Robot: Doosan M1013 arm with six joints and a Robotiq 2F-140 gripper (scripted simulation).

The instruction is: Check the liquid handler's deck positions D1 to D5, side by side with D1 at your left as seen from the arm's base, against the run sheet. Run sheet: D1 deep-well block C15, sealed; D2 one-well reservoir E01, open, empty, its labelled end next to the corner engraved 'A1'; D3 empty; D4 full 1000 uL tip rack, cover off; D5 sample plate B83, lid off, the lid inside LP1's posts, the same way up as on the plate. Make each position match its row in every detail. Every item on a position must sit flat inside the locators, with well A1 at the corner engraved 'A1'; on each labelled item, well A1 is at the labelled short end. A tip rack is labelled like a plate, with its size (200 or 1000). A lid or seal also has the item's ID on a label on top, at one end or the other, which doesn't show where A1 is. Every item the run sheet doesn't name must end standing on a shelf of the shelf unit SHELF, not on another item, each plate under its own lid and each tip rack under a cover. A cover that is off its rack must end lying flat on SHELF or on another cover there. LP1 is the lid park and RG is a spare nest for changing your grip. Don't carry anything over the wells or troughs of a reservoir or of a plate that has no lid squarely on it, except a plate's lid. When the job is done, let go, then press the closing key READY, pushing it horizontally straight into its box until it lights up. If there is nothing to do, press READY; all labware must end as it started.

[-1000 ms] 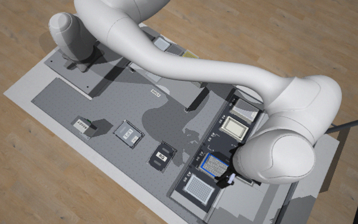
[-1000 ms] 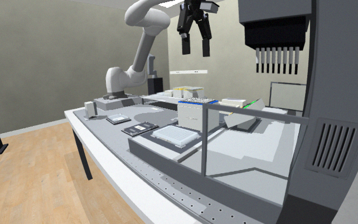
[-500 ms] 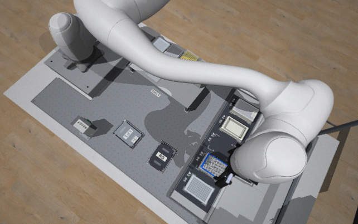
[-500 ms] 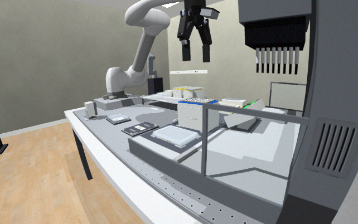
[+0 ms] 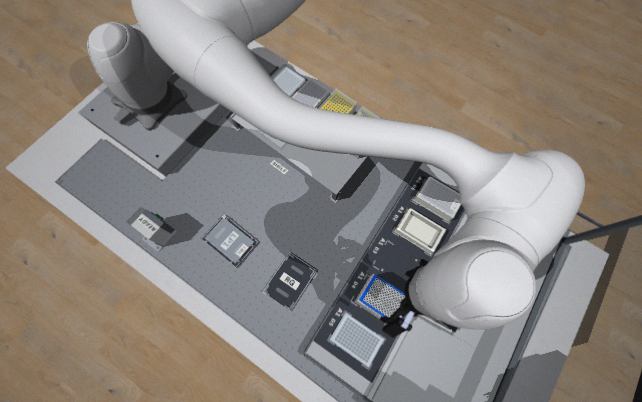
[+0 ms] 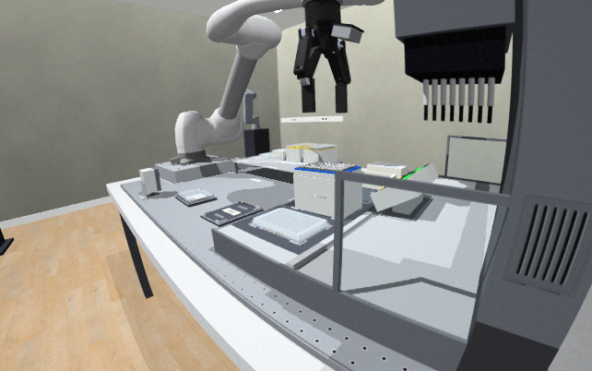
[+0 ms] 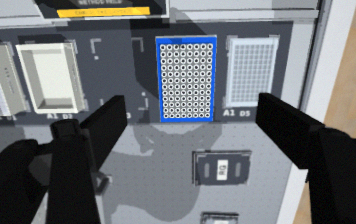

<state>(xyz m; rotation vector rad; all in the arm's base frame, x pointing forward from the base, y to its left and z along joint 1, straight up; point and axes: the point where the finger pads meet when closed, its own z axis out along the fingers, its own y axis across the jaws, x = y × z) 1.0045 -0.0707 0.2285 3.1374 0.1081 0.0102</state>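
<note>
My gripper is now 16 cm above the blue-rimmed tip rack, 1 cm to the left of it and 1 cm past it. Round my hand: deep-well block 37 cm to the left, 21 cm below, 3 cm behind; cream reservoir 25 cm to the left, 22 cm below, 2 cm behind; shelf 52 cm behind, 33 cm to the left, 22 cm below.
</note>
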